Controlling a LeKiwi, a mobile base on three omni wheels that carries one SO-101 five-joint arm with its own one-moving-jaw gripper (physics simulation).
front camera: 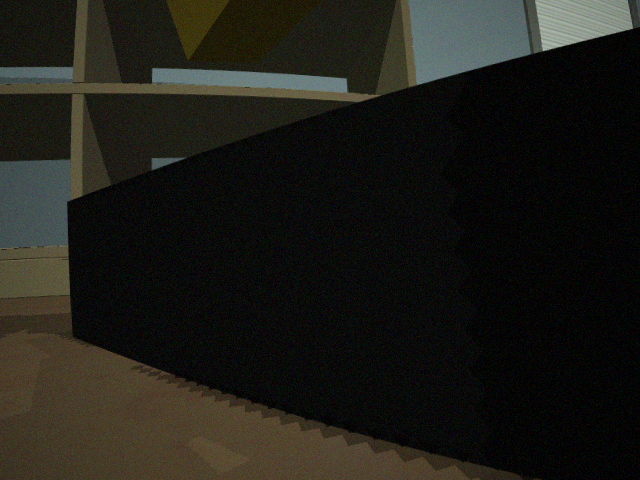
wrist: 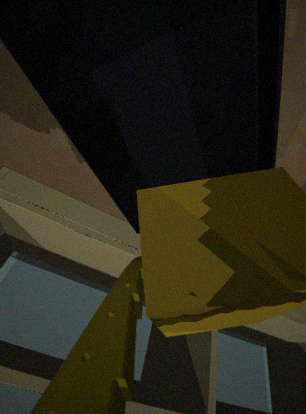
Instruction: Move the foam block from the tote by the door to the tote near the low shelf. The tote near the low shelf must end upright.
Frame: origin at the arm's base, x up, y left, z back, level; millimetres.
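Seen in the pictures: hand, its tool point: [wrist: 147, 268].
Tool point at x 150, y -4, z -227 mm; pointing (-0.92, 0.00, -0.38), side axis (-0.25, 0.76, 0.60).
Note:
Pixels of each thing's middle, then the offset from my tool point to it. "spot": a spot on its surface instead. Level surfaces: height alone.
- foam block, middle of its body: [wrist: 212, 271] dx -16, dy +40, dz -4 mm
- black tote, middle of its body: [front camera: 313, 257] [wrist: 171, 123] dx -190, dy +5, dz -41 mm
- low shelf, a spot on its surface: [front camera: 77, 139] [wrist: 213, 369] spot: dx +9, dy +378, dz -282 mm
- Brown floor, height of its surface: dx -240 mm
- window with a white blind, a spot on its surface: [front camera: 584, 23] spot: dx +848, dy -1370, dz -1121 mm
The foam block [wrist: 215, 240] [front camera: 248, 31] is yellow; in the front view its lower corner hangs at the top, in front of the low shelf. My gripper [wrist: 170, 265] is shut on it: a jaw presses on the block's left side in the wrist view, and the other jaw is hidden behind the block. The black tote [front camera: 284, 258] [wrist: 145, 100] near the low shelf stands upright on the floor, filling the middle and right of the front view. Its dark open inside shows beyond the block in the wrist view, partly covered by the block. The tote by the door does not show.
The low shelf [front camera: 77, 139] [wrist: 211, 370], with pale wooden boards, stands behind the tote. Brown floor [front camera: 103, 413] [wrist: 30, 105] lies around the tote. A blue wall [front camera: 465, 36] and a window with a white blind [front camera: 584, 23] are at the back right.

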